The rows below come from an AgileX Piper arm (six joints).
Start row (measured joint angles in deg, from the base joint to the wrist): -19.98, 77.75, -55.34, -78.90, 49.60, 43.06
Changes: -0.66, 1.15, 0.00, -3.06, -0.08, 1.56; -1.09, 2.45, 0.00, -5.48, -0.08, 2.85; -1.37, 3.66, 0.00, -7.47, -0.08, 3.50; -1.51, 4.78, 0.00, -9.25, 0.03, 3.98; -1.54, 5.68, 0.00, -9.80, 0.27, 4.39; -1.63, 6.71, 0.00, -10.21, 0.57, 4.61; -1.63, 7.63, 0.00, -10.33, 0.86, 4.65; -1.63, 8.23, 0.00, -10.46, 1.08, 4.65; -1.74, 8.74, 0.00, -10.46, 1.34, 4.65; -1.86, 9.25, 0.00, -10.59, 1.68, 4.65; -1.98, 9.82, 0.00, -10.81, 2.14, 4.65; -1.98, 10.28, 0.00, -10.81, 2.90, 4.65; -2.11, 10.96, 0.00, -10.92, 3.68, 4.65; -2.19, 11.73, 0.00, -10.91, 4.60, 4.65; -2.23, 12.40, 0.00, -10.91, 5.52, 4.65; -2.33, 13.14, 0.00, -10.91, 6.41, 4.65; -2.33, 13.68, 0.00, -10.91, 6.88, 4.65
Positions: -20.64, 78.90, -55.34, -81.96, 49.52, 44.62; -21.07, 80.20, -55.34, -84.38, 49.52, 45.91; -21.35, 81.41, -55.34, -86.37, 49.52, 46.56; -21.49, 82.53, -55.34, -88.15, 49.63, 47.04; -21.52, 83.43, -55.34, -88.70, 49.87, 47.45; -21.61, 84.46, -55.34, -89.11, 50.17, 47.67; -21.61, 85.38, -55.34, -89.23, 50.46, 47.71; -21.61, 85.98, -55.34, -89.36, 50.68, 47.71; -21.72, 86.49, -55.34, -89.36, 50.94, 47.71; -21.84, 87.00, -55.34, -89.49, 51.28, 47.71; -21.96, 87.57, -55.34, -89.71, 51.74, 47.71; -21.96, 88.03, -55.34, -89.71, 52.50, 47.71; -22.09, 88.71, -55.34, -89.82, 53.28, 47.71; -22.17, 89.48, -55.34, -89.81, 54.20, 47.71; -22.21, 90.15, -55.34, -89.81, 55.12, 47.71; -22.31, 90.89, -55.34, -89.81, 56.01, 47.71; -22.31, 91.43, -55.34, -89.81, 56.48, 47.71
